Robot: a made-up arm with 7 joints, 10 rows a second.
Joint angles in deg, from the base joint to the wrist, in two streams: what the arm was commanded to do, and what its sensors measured. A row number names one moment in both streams.
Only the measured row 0 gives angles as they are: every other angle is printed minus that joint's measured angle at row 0.
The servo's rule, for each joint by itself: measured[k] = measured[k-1] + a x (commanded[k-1-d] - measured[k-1]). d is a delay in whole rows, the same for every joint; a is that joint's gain. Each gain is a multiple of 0.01, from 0.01 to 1. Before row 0 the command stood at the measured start. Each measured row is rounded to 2 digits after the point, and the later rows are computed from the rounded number. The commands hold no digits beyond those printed.
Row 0, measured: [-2.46 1.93 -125.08 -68.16 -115.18 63.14 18.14]
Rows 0 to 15, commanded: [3.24 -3.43 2.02 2.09 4.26 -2.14 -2.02]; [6.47 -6.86 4.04 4.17 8.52 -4.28 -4.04]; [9.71 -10.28 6.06 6.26 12.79 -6.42 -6.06]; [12.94 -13.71 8.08 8.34 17.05 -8.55 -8.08]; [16.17 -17.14 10.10 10.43 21.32 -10.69 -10.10]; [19.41 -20.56 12.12 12.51 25.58 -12.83 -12.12]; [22.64 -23.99 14.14 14.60 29.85 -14.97 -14.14]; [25.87 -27.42 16.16 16.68 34.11 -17.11 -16.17]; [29.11 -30.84 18.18 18.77 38.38 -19.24 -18.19]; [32.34 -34.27 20.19 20.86 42.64 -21.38 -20.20]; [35.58 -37.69 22.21 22.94 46.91 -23.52 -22.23]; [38.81 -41.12 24.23 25.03 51.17 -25.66 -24.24]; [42.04 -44.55 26.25 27.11 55.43 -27.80 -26.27]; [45.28 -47.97 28.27 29.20 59.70 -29.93 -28.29]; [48.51 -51.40 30.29 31.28 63.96 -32.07 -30.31]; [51.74 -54.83 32.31 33.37 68.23 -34.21 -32.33]
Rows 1 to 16, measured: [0.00 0.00 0.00 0.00 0.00 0.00 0.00]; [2.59 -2.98 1.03 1.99 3.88 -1.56 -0.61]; [5.69 -6.36 2.57 4.06 8.10 -3.55 -1.64]; [8.91 -9.77 4.35 6.15 12.37 -5.65 -2.97]; [12.13 -13.20 6.25 8.23 16.63 -7.77 -4.50]; [15.36 -16.63 8.21 10.32 20.90 -9.90 -6.18]; [18.60 -20.05 10.20 12.40 25.16 -12.04 -7.96]; [21.83 -23.48 12.21 14.49 29.43 -14.18 -9.81]; [25.06 -26.91 14.22 16.57 33.69 -16.32 -11.72]; [28.30 -30.33 16.24 18.66 37.96 -18.45 -13.66]; [31.53 -33.76 18.25 20.75 42.22 -20.59 -15.62]; [34.77 -37.18 20.27 22.83 46.49 -22.73 -17.60]; [38.00 -40.61 22.29 24.92 50.75 -24.87 -19.59]; [41.23 -44.04 24.31 27.00 55.01 -27.01 -21.59]; [44.47 -47.46 26.33 29.09 59.28 -29.14 -23.60]; [47.70 -50.89 28.35 31.17 63.54 -31.28 -25.61]
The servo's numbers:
d 1
a 0.80 0.87 0.51 0.95 0.91 0.73 0.30

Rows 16 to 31, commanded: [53.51 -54.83 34.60 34.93 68.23 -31.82 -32.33]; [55.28 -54.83 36.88 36.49 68.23 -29.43 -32.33]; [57.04 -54.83 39.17 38.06 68.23 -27.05 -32.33]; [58.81 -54.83 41.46 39.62 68.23 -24.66 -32.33]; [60.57 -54.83 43.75 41.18 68.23 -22.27 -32.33]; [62.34 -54.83 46.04 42.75 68.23 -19.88 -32.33]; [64.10 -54.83 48.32 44.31 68.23 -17.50 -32.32]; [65.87 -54.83 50.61 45.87 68.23 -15.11 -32.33]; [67.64 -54.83 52.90 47.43 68.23 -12.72 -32.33]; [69.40 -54.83 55.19 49.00 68.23 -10.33 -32.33]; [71.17 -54.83 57.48 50.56 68.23 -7.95 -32.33]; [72.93 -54.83 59.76 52.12 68.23 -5.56 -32.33]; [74.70 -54.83 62.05 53.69 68.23 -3.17 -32.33]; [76.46 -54.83 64.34 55.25 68.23 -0.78 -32.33]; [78.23 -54.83 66.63 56.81 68.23 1.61 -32.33]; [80.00 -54.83 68.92 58.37 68.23 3.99 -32.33]
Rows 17 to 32, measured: [50.93 -54.32 30.37 33.26 67.81 -33.42 -27.63]; [52.99 -54.76 32.53 34.85 68.19 -32.25 -29.04]; [54.82 -54.82 34.75 36.41 68.23 -30.19 -30.03]; [56.60 -54.83 37.00 37.98 68.23 -27.90 -30.72]; [58.37 -54.83 39.27 39.54 68.23 -25.53 -31.20]; [60.13 -54.83 41.55 41.10 68.23 -23.15 -31.54]; [61.90 -54.83 43.84 42.67 68.23 -20.76 -31.78]; [63.66 -54.83 46.12 44.23 68.23 -18.38 -31.94]; [65.43 -54.83 48.41 45.79 68.23 -15.99 -32.06]; [67.20 -54.83 50.70 47.35 68.23 -13.60 -32.14]; [68.96 -54.83 52.99 48.92 68.23 -11.21 -32.20]; [70.73 -54.83 55.28 50.48 68.23 -8.83 -32.24]; [72.49 -54.83 57.56 52.04 68.23 -6.44 -32.27]; [74.26 -54.83 59.85 53.61 68.23 -4.05 -32.29]; [76.02 -54.83 62.14 55.17 68.23 -1.66 -32.30]; [77.79 -54.83 64.43 56.73 68.23 0.73 -32.31]
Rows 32 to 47, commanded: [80.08 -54.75 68.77 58.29 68.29 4.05 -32.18]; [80.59 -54.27 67.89 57.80 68.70 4.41 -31.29]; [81.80 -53.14 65.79 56.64 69.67 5.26 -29.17]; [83.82 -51.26 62.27 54.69 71.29 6.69 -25.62]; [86.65 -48.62 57.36 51.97 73.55 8.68 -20.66]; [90.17 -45.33 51.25 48.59 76.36 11.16 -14.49]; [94.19 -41.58 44.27 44.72 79.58 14.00 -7.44]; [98.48 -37.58 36.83 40.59 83.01 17.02 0.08]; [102.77 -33.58 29.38 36.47 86.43 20.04 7.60]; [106.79 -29.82 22.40 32.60 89.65 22.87 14.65]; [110.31 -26.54 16.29 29.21 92.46 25.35 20.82]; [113.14 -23.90 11.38 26.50 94.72 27.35 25.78]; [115.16 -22.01 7.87 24.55 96.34 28.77 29.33]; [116.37 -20.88 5.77 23.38 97.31 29.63 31.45]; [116.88 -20.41 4.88 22.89 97.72 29.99 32.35]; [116.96 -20.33 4.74 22.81 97.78 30.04 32.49]
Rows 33 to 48, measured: [79.56 -54.83 66.72 58.29 68.23 3.11 -32.32]; [79.98 -54.76 67.77 58.29 68.28 3.80 -32.28]; [80.47 -54.33 67.83 57.82 68.66 4.25 -31.98]; [81.53 -53.29 66.79 56.70 69.58 4.99 -31.14]; [83.36 -51.52 64.48 54.79 71.14 6.23 -29.48]; [85.99 -49.00 60.85 52.11 73.33 8.02 -26.83]; [89.33 -45.81 55.95 48.77 76.09 10.31 -23.13]; [93.22 -42.13 49.99 44.92 79.27 13.00 -18.42]; [97.43 -38.17 43.28 40.81 82.67 15.93 -12.87]; [101.70 -34.18 36.19 36.69 86.09 18.93 -6.73]; [105.77 -30.39 29.16 32.80 89.33 21.81 -0.32]; [109.40 -27.04 22.60 29.39 92.18 24.39 6.02]; [112.39 -24.31 16.88 26.64 94.49 26.55 11.95]; [114.61 -22.31 12.28 24.65 96.17 28.17 17.16]; [116.02 -21.07 8.96 23.44 97.21 29.24 21.45]; [116.71 -20.50 6.88 22.92 97.67 29.79 24.72]
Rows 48 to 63, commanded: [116.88 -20.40 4.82 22.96 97.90 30.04 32.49]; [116.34 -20.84 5.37 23.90 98.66 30.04 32.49]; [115.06 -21.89 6.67 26.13 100.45 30.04 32.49]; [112.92 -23.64 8.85 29.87 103.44 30.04 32.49]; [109.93 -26.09 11.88 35.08 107.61 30.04 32.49]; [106.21 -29.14 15.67 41.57 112.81 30.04 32.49]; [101.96 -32.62 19.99 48.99 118.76 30.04 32.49]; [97.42 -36.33 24.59 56.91 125.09 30.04 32.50]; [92.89 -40.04 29.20 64.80 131.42 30.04 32.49]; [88.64 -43.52 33.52 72.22 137.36 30.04 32.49]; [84.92 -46.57 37.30 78.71 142.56 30.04 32.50]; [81.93 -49.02 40.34 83.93 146.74 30.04 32.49]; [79.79 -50.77 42.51 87.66 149.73 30.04 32.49]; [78.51 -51.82 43.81 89.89 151.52 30.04 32.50]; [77.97 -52.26 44.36 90.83 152.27 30.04 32.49]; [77.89 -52.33 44.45 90.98 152.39 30.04 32.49]
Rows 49 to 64, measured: [116.91 -20.35 5.79 22.82 97.77 29.97 27.05]; [116.89 -20.39 5.30 22.95 97.89 30.02 28.68]; [116.45 -20.78 5.34 23.85 98.59 30.03 29.82]; [115.34 -21.75 6.02 26.02 100.28 30.04 30.62]; [113.40 -23.39 7.46 29.68 103.16 30.04 31.18]; [110.62 -25.74 9.71 34.81 107.21 30.04 31.57]; [107.09 -28.70 12.75 41.23 112.31 30.04 31.85]; [102.99 -32.11 16.44 48.60 118.18 30.04 32.04]; [98.53 -35.78 20.60 56.49 124.47 30.04 32.18]; [94.02 -39.49 24.99 64.38 130.79 30.04 32.27]; [89.72 -43.00 29.34 71.83 136.77 30.04 32.34]; [85.88 -46.11 33.40 78.37 142.04 30.04 32.39]; [82.72 -48.64 36.94 83.65 146.32 30.04 32.42]; [80.38 -50.49 39.78 87.46 149.42 30.04 32.44]; [78.88 -51.65 41.84 89.77 151.33 30.04 32.46]; [78.15 -52.18 43.13 90.78 152.19 30.04 32.47]
